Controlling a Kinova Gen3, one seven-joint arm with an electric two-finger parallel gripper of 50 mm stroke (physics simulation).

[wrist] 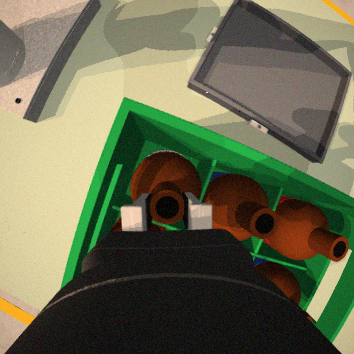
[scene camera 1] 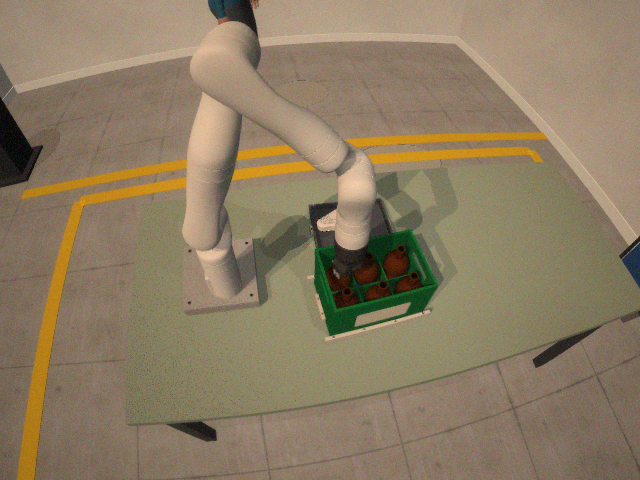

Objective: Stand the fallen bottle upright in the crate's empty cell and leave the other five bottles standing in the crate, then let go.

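Places are measured from the arm's base along level axes (x ahead, y left, z up), in metres.
Pixels of known places: gripper, fingertip midpoint: [wrist: 166, 205] [scene camera 1: 342, 271]; arm's base, link origin: [wrist: 0, 60] [scene camera 1: 227, 284].
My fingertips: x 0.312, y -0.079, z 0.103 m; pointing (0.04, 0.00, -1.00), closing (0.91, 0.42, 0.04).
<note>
For each thing: its top centre in the pictures, then the offset to it from my fingertips.
- brown bottle, top centre: [wrist: 168, 196] [scene camera 1: 340, 263] 0.004 m back, 0.011 m left, 0.027 m up
- green crate, top centre: [wrist: 252, 281] [scene camera 1: 376, 267] 0.081 m ahead, 0.025 m right, 0.035 m up
- dark grey tray, top centre: [wrist: 284, 72] [scene camera 1: 351, 222] 0.101 m ahead, 0.243 m left, 0.114 m down
The brown bottle [scene camera 1: 338, 279] [wrist: 162, 172] held by the gripper stands about upright in a corner cell of the green crate [scene camera 1: 339, 323] [wrist: 200, 136]. My gripper [scene camera 1: 339, 270] [wrist: 166, 205] is shut on its neck, low over the crate. Whether the bottle's base rests on the cell floor is hidden. Beside it in the same row stand two other brown bottles [scene camera 1: 365, 271] [scene camera 1: 395, 264] [wrist: 234, 202] [wrist: 297, 231]. In the front row stand three more bottles [scene camera 1: 346, 297] [scene camera 1: 378, 292] [scene camera 1: 408, 283], partly hidden by the gripper in the wrist view.
A dark grey tray [scene camera 1: 312, 223] [wrist: 225, 106] lies behind the crate, close to its rear wall. Pale strips [scene camera 1: 379, 324] run along the crate's front and left sides. The robot's base plate [scene camera 1: 247, 268] is left of the crate. A person [scene camera 1: 241, 12] is partly visible at the back.
</note>
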